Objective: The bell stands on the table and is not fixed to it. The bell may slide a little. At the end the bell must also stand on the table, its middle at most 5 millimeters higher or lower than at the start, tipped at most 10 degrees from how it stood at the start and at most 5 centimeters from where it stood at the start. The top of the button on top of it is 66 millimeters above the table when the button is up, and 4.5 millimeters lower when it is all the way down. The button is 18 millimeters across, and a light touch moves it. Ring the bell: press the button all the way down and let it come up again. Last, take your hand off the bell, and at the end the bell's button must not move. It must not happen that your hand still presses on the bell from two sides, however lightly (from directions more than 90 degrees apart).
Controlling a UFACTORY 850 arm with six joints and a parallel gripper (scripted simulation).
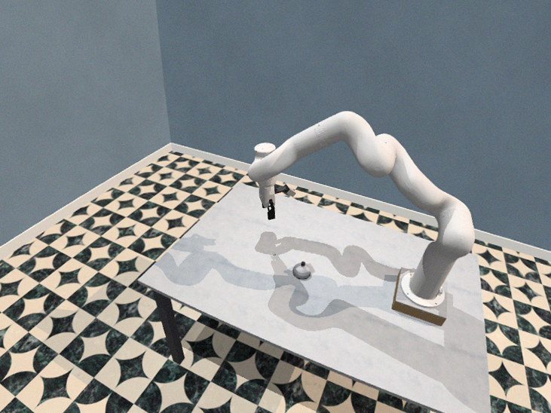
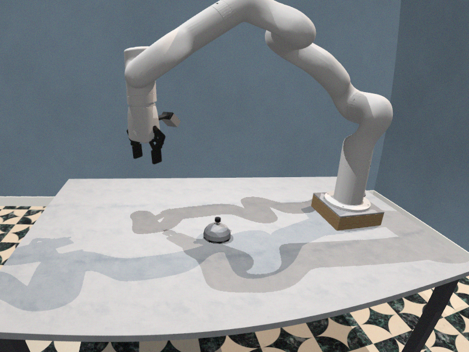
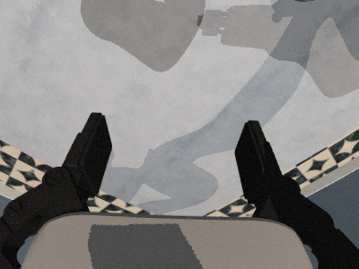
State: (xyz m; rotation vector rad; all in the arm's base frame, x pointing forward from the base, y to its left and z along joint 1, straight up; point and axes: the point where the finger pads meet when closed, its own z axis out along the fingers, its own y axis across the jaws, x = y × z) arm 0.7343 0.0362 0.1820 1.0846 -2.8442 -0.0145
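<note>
My gripper is now 21 cm past the black button, 6 cm to the right of it and 18 cm above it. Round my hand: bell (21 cm behind, 6 cm to the left, 20 cm below).
</note>
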